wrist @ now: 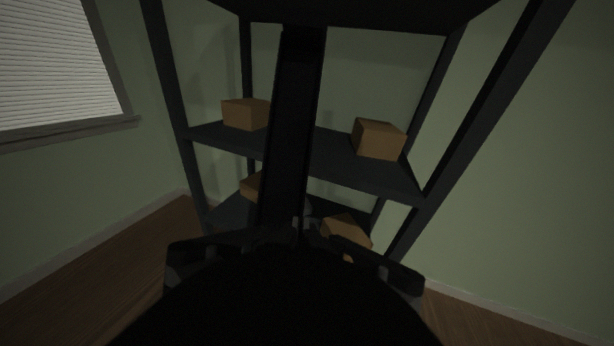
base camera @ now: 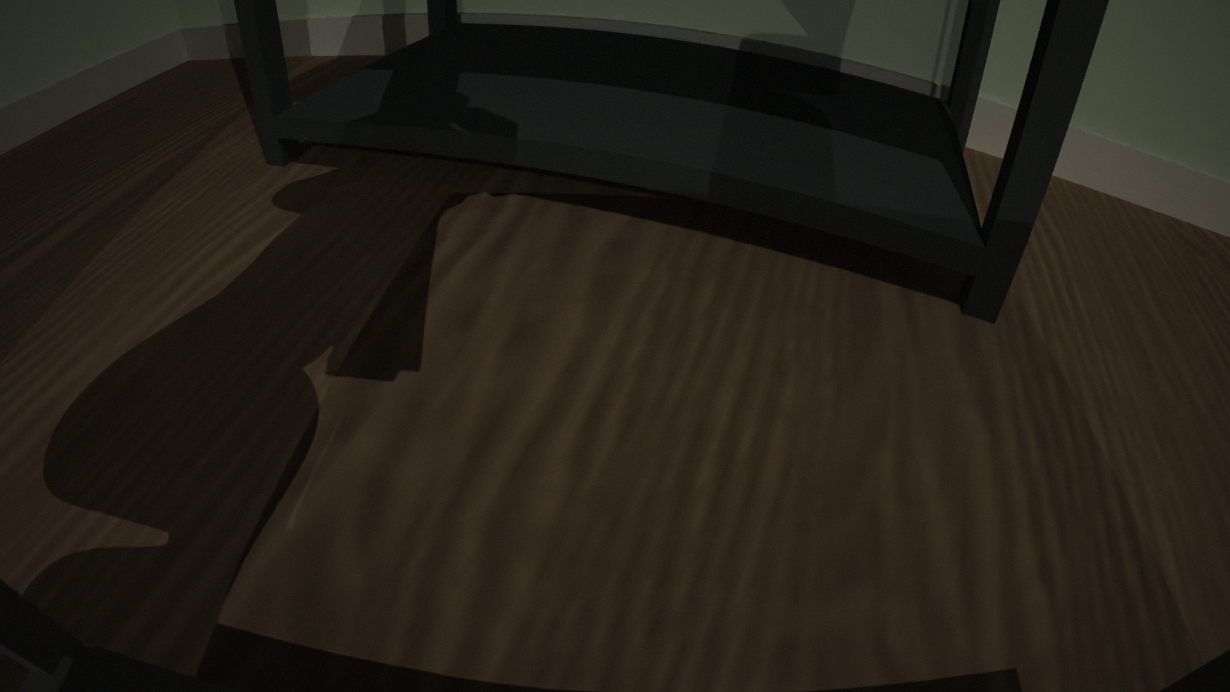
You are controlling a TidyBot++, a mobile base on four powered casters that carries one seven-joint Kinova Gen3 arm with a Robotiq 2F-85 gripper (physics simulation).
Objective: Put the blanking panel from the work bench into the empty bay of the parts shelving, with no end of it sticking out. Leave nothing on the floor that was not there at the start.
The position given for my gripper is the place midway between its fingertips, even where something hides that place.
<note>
In view: my gripper (wrist: 299, 226), a blanking panel (wrist: 283, 183), a dark parts shelving (base camera: 862, 159) and a window with blinds (wrist: 67, 85).
The dark parts shelving also shows in the wrist view (wrist: 333, 158). The base camera view misses the blanking panel: it is out of frame.
</note>
